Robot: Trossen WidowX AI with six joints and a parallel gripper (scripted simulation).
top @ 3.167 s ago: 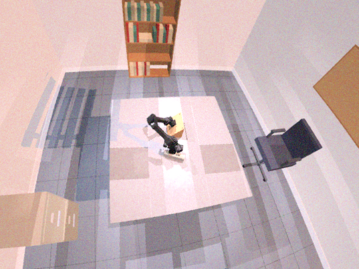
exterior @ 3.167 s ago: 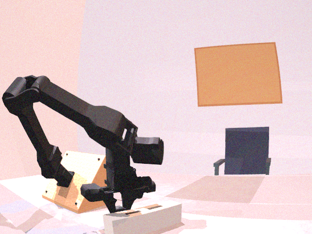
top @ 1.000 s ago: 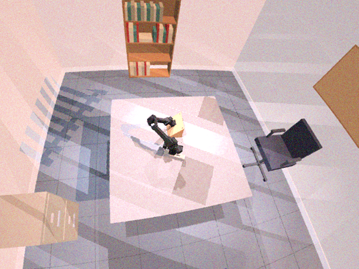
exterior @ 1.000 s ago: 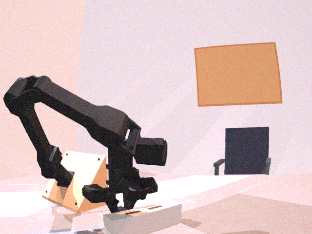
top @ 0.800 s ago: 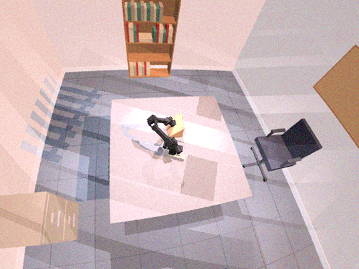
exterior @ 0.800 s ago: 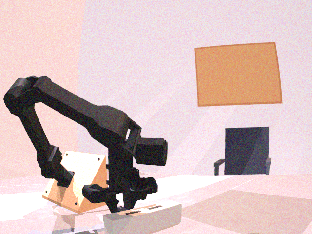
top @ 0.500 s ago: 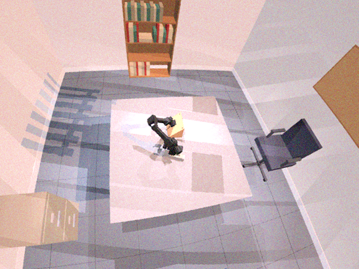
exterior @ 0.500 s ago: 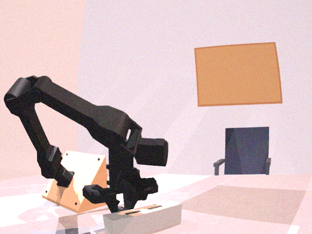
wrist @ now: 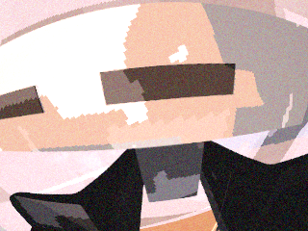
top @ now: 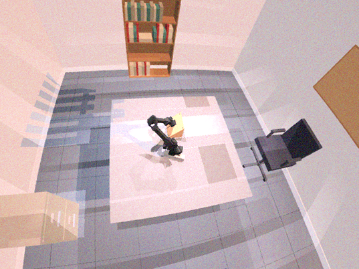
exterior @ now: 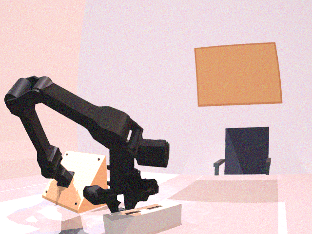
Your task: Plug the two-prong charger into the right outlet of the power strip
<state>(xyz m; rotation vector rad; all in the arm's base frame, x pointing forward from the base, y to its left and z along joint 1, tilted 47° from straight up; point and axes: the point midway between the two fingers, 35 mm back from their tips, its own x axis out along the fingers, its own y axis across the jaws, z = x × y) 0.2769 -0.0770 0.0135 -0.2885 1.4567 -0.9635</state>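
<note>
Right now the black two-prong charger is 20 mm ahead of my gripper tip, 10 mm to the right of it and 10 mm above it.
</note>
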